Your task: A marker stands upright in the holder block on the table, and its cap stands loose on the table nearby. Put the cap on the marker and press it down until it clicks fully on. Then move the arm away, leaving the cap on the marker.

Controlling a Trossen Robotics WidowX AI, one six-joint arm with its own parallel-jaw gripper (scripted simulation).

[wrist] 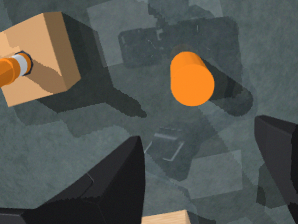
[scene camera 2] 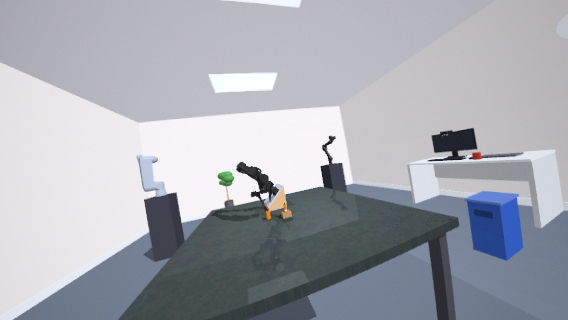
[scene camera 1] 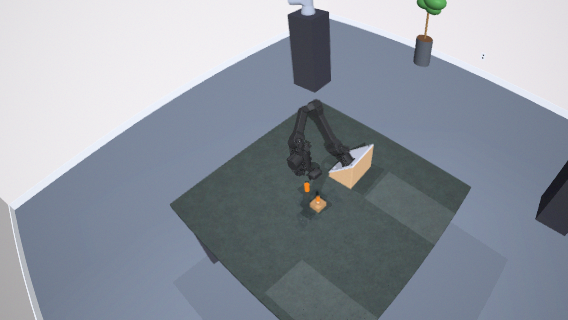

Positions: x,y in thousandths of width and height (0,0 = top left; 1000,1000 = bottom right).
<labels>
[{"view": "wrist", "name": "my gripper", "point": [669,609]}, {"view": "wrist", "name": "orange cap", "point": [646,373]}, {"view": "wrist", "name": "holder block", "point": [200,167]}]
</labels>
